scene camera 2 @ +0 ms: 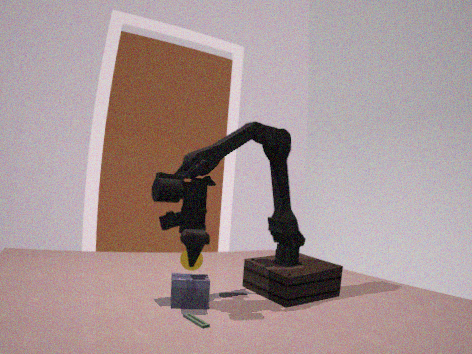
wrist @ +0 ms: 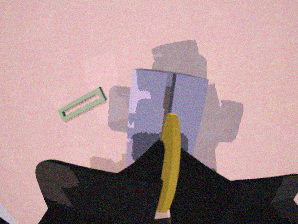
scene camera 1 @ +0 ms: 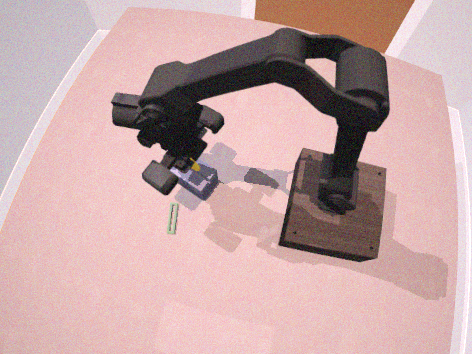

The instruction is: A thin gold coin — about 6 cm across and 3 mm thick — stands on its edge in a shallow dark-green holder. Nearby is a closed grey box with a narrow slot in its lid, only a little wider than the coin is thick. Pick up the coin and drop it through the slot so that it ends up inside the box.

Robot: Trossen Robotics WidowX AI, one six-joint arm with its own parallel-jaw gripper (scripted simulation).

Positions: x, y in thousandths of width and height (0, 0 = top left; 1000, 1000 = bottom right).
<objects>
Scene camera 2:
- gripper: 406, 753
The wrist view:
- gripper: 549, 658
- coin: 576, 600, held by the gripper
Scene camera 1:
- gripper: 404, 468
</objects>
